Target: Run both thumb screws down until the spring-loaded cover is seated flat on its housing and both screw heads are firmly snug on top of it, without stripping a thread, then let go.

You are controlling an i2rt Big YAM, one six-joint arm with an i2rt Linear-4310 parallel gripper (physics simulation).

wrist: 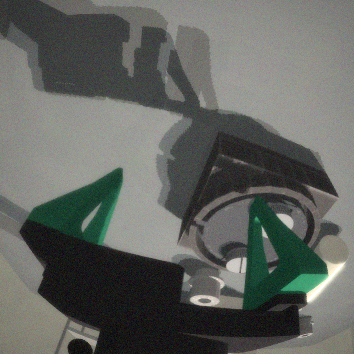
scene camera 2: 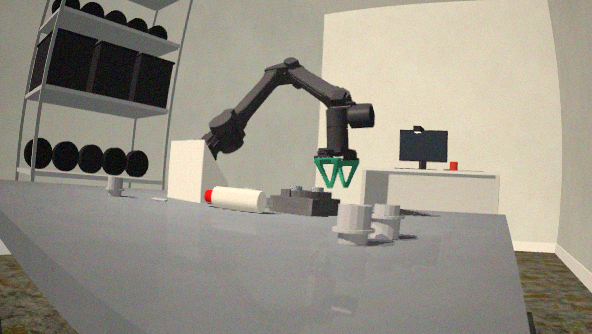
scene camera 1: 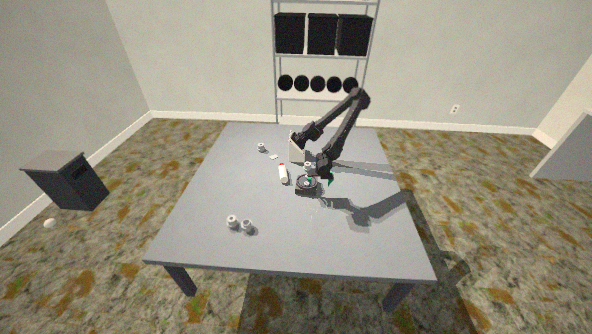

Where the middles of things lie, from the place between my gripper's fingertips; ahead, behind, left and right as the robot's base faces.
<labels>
The white cylinder with red cap (scene camera 2: 255,201) is 240 mm to the right of my hand, 120 mm behind it and 40 mm below it.
</labels>
